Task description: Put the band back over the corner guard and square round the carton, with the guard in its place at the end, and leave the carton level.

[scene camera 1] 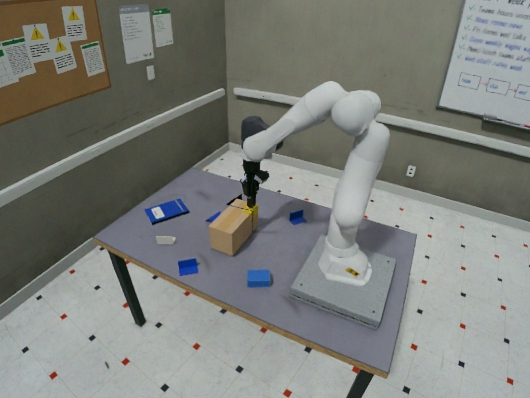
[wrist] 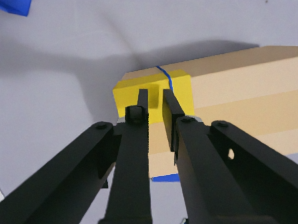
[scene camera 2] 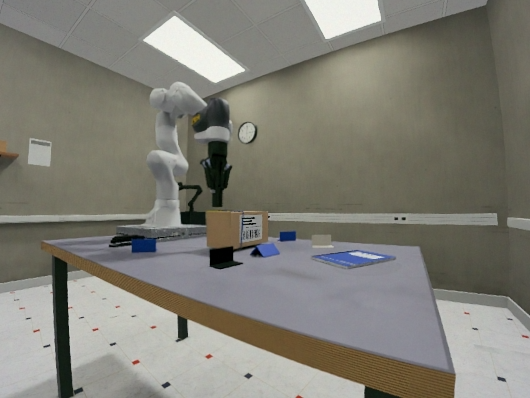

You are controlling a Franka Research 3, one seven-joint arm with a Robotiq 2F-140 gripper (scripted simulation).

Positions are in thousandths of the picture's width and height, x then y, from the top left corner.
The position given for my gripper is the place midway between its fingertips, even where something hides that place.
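Note:
Looking through scene camera 2, I find my gripper (scene camera 2: 410,521) together with a carton (scene camera 2: 424,577). Scene camera 1 shows me the carton (scene camera 1: 433,579) too. As for the wrist view, it gives me both my gripper (wrist: 518,458) and the carton (wrist: 824,391).

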